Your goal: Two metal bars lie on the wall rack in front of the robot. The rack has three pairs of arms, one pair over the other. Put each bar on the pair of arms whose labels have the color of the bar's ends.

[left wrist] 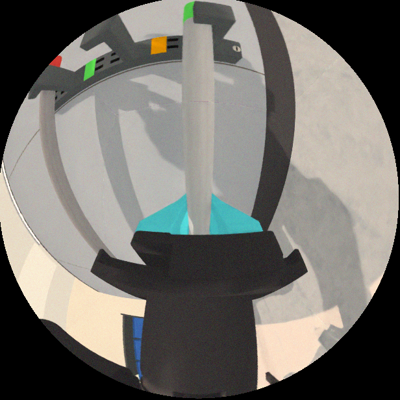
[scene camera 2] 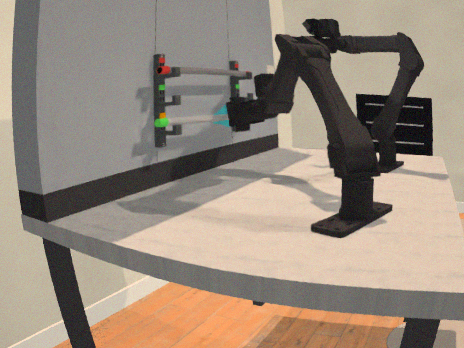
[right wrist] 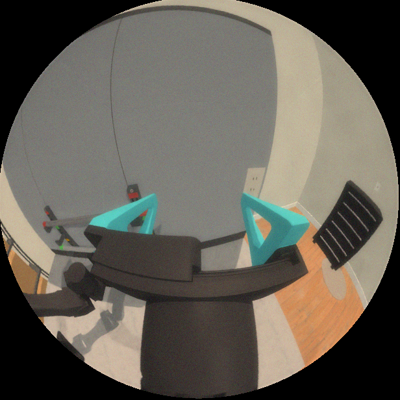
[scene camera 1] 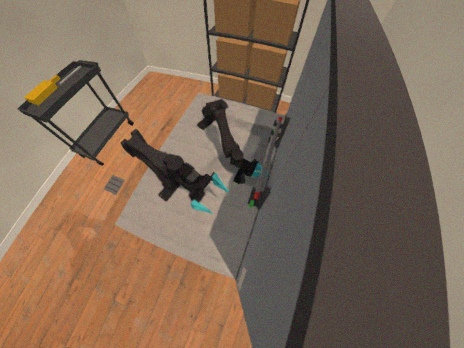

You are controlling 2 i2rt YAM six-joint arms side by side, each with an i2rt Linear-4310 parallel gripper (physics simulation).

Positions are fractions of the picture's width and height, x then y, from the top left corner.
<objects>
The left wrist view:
my left gripper: 0.50,0.49
green-ended bar: 0.49,0.13
grey wall panel: 0.30,0.36
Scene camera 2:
my left gripper: 0.46,0.34
grey wall panel: 0.18,0.27
rack post: 0.34,0.17
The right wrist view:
my right gripper: 0.50,0.49
grey wall panel: 0.49,0.24
</objects>
